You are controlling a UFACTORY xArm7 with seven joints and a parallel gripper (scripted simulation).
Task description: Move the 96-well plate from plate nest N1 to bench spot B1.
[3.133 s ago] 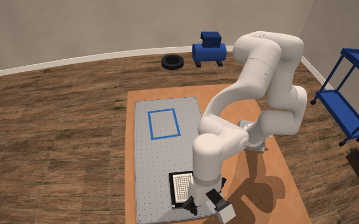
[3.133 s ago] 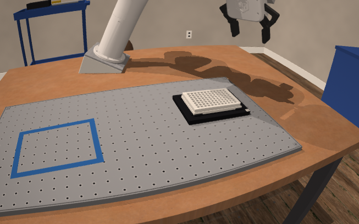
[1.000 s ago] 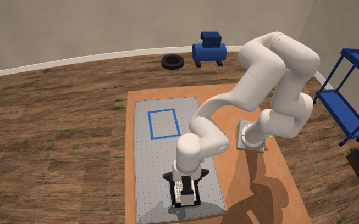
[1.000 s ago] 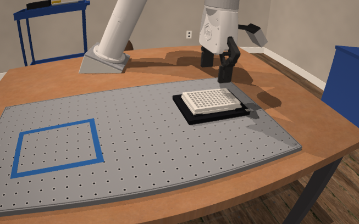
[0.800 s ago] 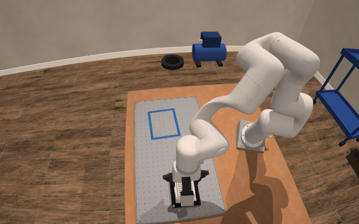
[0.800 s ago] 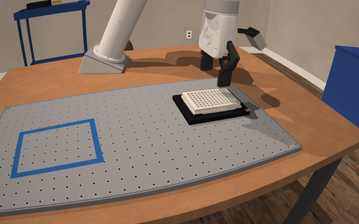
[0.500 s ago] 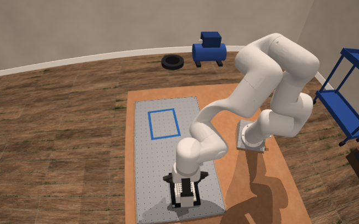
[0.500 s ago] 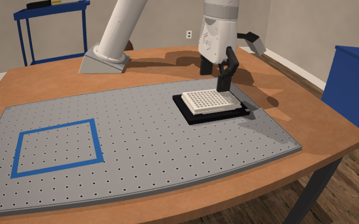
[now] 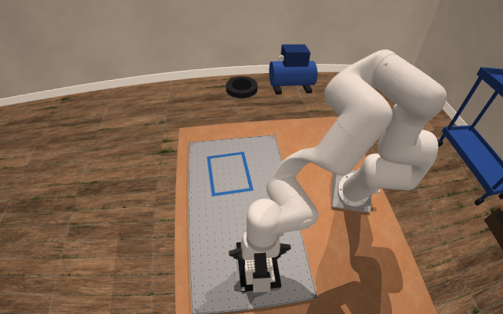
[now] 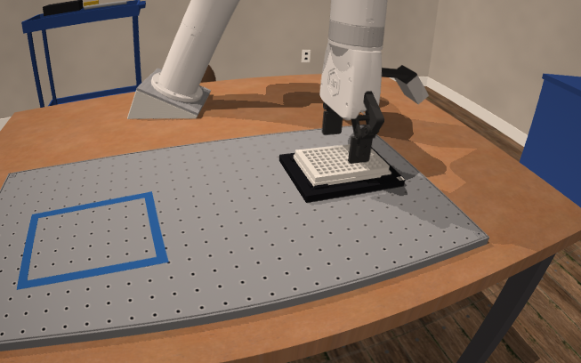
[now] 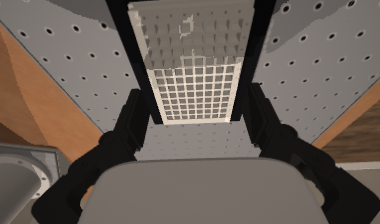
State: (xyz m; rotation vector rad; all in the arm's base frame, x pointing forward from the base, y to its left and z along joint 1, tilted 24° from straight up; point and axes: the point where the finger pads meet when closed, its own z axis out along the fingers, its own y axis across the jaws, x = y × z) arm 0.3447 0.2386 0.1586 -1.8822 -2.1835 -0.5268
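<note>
Now: the white 96-well plate 40 mm below my hand. The rest, counted from my hand: black plate nest: 50 mm below.
</note>
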